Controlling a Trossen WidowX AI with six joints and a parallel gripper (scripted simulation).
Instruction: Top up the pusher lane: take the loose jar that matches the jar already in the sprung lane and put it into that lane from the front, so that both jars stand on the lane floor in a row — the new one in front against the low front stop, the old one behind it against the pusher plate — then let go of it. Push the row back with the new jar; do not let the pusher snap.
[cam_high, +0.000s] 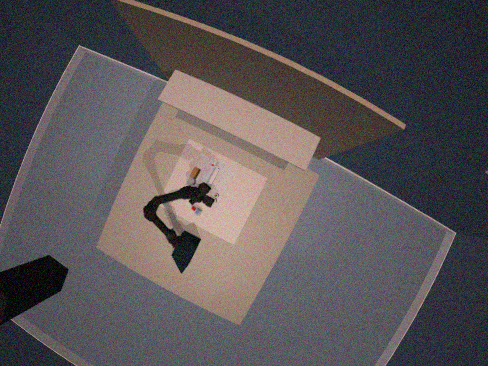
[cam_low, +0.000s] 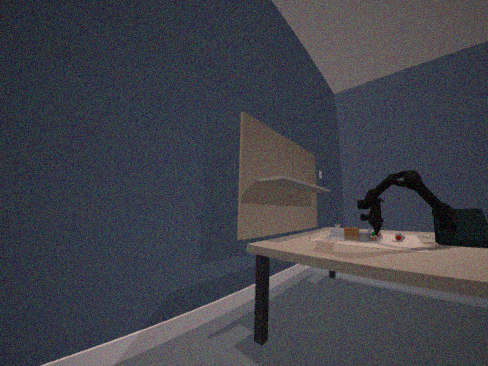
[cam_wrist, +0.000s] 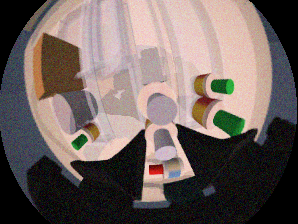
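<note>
My gripper tip is 50 mm short of the grey cylinder and 130 mm to the right of it. From my gripper tip the other things lie so: brown block (120 mm ahead, 130 mm to the left, 10 mm above); then clear lane unit (150 mm ahead, 20 mm to the left, 10 mm below); then wall shelf (510 mm ahead, 20 mm to the right, 340 mm above).
</note>
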